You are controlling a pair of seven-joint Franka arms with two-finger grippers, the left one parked.
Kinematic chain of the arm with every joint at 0, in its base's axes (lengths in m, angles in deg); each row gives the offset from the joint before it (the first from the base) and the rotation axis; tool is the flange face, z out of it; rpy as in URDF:
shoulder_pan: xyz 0 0 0.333 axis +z
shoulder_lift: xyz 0 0 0 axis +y
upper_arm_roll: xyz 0 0 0.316 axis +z
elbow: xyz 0.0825 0 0 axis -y
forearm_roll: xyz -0.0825 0 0.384 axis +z
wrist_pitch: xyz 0 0 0 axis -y
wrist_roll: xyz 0.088 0 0 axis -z
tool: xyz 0 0 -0.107 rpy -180 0 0
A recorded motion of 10 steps. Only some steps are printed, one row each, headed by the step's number.
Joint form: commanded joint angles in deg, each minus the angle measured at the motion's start. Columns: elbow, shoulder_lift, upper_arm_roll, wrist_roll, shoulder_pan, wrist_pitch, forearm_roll.
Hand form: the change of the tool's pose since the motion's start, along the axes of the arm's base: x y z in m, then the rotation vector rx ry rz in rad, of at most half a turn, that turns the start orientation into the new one. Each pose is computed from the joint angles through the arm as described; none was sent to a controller.
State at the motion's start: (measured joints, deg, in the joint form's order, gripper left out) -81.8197 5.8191 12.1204 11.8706 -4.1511 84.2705 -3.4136
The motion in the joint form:
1: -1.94 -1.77 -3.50 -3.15 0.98 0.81 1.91
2: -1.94 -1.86 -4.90 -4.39 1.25 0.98 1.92
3: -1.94 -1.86 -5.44 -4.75 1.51 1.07 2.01
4: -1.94 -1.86 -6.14 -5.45 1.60 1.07 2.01
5: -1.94 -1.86 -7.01 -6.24 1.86 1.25 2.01
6: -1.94 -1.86 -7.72 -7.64 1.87 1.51 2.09
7: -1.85 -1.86 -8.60 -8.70 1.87 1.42 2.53
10: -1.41 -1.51 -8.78 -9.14 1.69 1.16 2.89
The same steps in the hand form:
1: -0.0058 -0.0186 0.0023 0.0262 -0.0053 0.0134
2: -0.0051 -0.0291 0.0033 0.0257 -0.0092 0.0155
3: -0.0048 -0.0315 0.0034 0.0270 -0.0105 0.0170
4: -0.0044 -0.0373 0.0034 0.0267 -0.0102 0.0186
5: -0.0038 -0.0429 0.0036 0.0263 -0.0130 0.0218
6: -0.0030 -0.0494 0.0039 0.0279 -0.0168 0.0342
7: -0.0030 -0.0570 0.0045 0.0352 -0.0163 0.0376
10: -0.0016 -0.0599 0.0042 0.0419 -0.0133 0.0391

